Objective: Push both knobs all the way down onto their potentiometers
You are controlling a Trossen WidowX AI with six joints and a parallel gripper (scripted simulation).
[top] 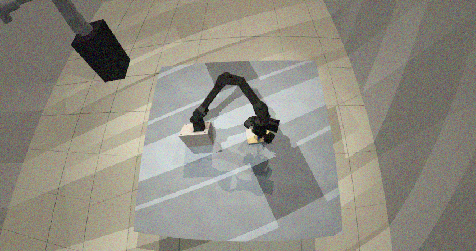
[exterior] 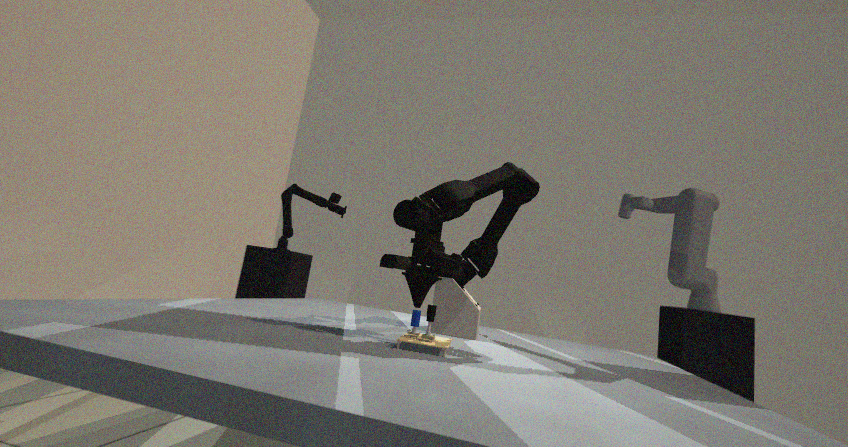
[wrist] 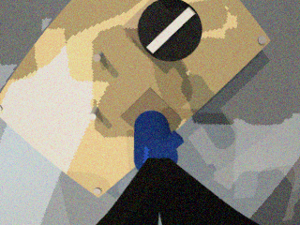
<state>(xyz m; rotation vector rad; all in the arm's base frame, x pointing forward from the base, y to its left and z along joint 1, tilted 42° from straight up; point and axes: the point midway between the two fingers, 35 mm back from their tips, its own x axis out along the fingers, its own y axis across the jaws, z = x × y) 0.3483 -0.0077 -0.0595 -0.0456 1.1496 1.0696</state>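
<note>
My gripper tip is 2 cm above the blue knob.
</note>
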